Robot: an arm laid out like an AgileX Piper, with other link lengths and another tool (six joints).
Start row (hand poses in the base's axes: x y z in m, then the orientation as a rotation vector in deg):
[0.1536 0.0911 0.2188 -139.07 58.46 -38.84]
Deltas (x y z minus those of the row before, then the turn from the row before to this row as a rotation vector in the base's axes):
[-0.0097 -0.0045 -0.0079 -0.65 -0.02 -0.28]
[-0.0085 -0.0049 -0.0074 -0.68 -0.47 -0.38]
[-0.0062 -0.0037 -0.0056 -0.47 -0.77 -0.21]
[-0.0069 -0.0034 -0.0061 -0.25 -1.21 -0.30]
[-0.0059 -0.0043 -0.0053 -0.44 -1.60 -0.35]
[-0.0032 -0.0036 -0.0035 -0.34 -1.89 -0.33]
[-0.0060 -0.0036 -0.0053 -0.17 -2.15 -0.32]
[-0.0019 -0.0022 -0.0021 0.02 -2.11 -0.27]
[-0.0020 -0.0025 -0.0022 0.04 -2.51 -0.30]
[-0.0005 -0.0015 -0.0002 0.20 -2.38 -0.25]
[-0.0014 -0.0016 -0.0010 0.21 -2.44 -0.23]
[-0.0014 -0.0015 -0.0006 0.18 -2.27 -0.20]
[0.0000 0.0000 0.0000 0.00 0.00 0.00]
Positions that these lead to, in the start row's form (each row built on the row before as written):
[0.1439 0.0866 0.2109 -139.52 58.74 -39.39]
[0.1354 0.0817 0.2035 -139.69 58.98 -40.52]
[0.1292 0.0780 0.1979 -139.55 58.90 -41.79]
[0.1223 0.0746 0.1918 -138.92 58.79 -43.44]
[0.1164 0.0703 0.1865 -138.17 58.57 -45.68]
[0.1132 0.0667 0.1830 -137.13 58.21 -48.15]
[0.1072 0.0631 0.1777 -135.75 57.76 -50.76]
[0.1053 0.0609 0.1756 -134.22 57.28 -53.15]
[0.1033 0.0584 0.1734 -132.35 56.67 -55.93]
[0.1028 0.0569 0.1732 -130.42 56.08 -58.40]
[0.1014 0.0553 0.1722 -128.41 55.43 -60.87]
[0.1000 0.0538 0.1716 -126.53 54.78 -63.13]
[0.1000 0.0538 0.1716 -126.53 54.78 -63.13]

